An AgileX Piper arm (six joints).
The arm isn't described. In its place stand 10 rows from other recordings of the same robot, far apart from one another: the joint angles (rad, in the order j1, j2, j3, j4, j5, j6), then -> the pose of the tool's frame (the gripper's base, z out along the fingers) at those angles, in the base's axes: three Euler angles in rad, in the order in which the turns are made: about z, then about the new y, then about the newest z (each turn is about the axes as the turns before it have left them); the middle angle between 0 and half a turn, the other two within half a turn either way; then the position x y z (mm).
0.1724, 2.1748, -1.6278, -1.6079, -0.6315, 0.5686 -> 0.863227 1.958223 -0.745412 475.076 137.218 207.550
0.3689, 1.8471, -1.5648, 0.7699, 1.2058, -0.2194 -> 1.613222 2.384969 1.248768 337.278 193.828 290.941
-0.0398, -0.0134, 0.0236, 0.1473, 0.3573, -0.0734 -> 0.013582 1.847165 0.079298 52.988 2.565 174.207
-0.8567, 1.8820, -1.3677, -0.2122, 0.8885, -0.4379 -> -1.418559 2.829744 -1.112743 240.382 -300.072 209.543
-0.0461, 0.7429, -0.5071, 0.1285, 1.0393, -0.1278 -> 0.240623 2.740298 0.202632 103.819 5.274 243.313
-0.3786, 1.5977, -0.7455, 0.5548, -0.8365, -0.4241 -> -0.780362 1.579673 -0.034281 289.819 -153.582 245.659
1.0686, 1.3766, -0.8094, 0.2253, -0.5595, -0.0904 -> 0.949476 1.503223 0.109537 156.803 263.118 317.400
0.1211, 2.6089, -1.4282, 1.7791, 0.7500, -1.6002 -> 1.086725 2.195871 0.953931 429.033 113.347 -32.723
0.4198, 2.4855, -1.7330, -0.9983, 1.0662, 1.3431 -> -1.032472 2.307047 -0.695769 452.960 128.847 66.075
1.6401, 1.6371, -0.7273, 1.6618, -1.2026, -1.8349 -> 0.263494 1.898091 -1.037579 66.302 265.803 204.146
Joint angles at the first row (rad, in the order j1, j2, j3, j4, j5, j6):
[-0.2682 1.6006 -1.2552 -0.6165 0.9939 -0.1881]
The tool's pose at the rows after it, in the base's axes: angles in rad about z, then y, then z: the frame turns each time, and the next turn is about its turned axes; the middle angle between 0 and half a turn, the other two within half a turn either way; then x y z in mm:
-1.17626 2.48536 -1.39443 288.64 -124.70 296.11
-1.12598 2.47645 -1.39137 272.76 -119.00 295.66
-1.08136 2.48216 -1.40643 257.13 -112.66 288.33
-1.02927 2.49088 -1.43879 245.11 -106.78 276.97
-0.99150 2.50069 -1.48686 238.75 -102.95 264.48
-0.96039 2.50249 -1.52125 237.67 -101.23 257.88
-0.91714 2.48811 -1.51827 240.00 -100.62 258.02
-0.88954 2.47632 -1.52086 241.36 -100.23 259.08
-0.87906 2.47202 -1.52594 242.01 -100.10 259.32
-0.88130 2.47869 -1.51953 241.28 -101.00 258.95
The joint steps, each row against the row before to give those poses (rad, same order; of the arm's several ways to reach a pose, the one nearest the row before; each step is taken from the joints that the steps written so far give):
[0.0001 -0.0658 0.0482 0.0009 -0.0095 -0.0403]
[0.0000 -0.0669 0.0759 0.0019 -0.0391 -0.0335]
[-0.0001 -0.0599 0.0884 0.0093 -0.0455 -0.0429]
[0.0000 -0.0441 0.0857 0.0095 -0.0584 -0.0618]
[0.0000 -0.0176 0.0651 0.0019 -0.0545 -0.0602]
[0.0001 -0.0019 0.0287 0.0000 -0.0375 -0.0489]
[0.0000 0.0000 0.0027 0.0000 -0.0319 -0.0306]
[0.0000 -0.0019 0.0000 0.0000 -0.0191 -0.0251]
[-0.0001 0.0000 0.0000 0.0000 -0.0078 -0.0133]
[-0.0057 0.0000 0.0000 0.0106 0.0020 -0.0045]

